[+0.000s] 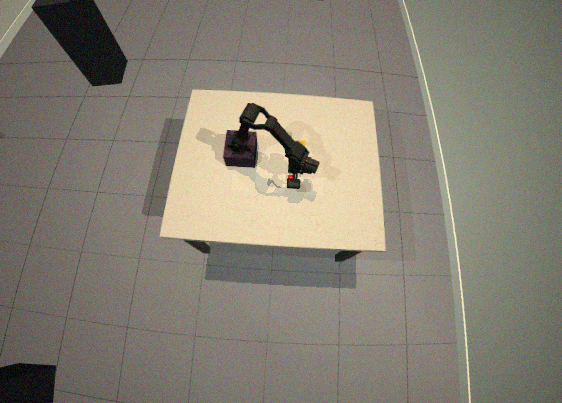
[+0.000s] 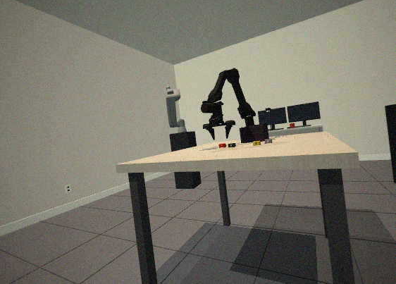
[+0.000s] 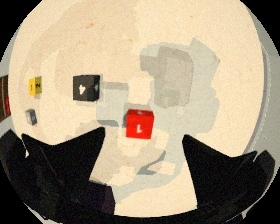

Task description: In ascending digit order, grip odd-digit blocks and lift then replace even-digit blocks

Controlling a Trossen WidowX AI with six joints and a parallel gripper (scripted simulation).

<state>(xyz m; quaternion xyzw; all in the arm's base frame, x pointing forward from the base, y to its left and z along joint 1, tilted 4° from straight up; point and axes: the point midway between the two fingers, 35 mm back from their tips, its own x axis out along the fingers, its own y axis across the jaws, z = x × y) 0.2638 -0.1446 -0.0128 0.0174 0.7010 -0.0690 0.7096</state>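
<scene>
Now: the red block 1 cm behind my gripper tip, 1 cm to the left of it and 4 cm below it. The rest, counted from my gripper tip: yellow block: 7 cm ahead, 21 cm to the left, 4 cm below; then black block: 5 cm ahead, 7 cm to the left, 4 cm below; then grey block: 26 cm to the left, 4 cm below.
</scene>
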